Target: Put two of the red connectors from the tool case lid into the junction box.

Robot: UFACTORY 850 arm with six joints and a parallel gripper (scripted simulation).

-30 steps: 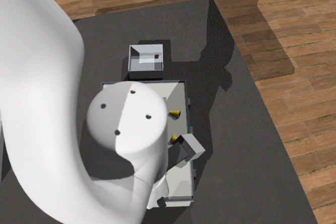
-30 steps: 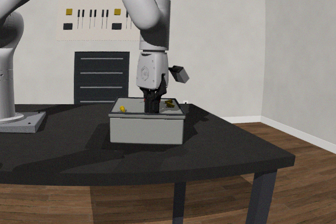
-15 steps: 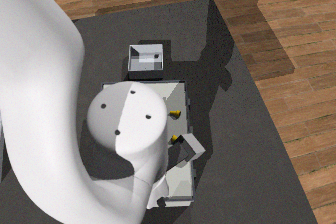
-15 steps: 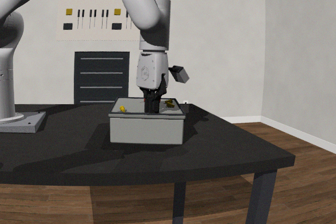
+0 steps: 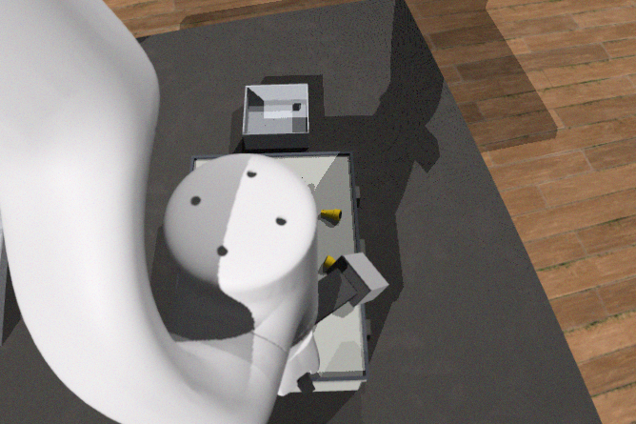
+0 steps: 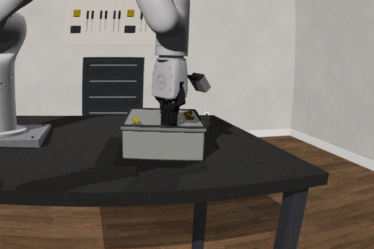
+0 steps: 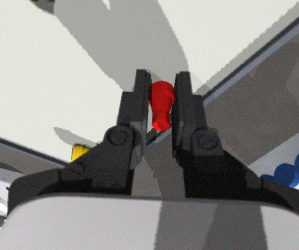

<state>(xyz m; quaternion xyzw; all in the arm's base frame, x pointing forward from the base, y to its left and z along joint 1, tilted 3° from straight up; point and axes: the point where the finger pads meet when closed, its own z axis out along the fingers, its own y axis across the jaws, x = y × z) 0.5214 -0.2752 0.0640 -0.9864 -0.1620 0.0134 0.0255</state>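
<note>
Now: hand 390 mm to the right of the steel junction box, 110 mm above it and 90 mm short of it. Also, from my hand: tool case (120 mm to the left, 40 mm below, 20 mm ahead); orange connector (80 mm to the left, 40 mm ahead, 20 mm below).
</note>
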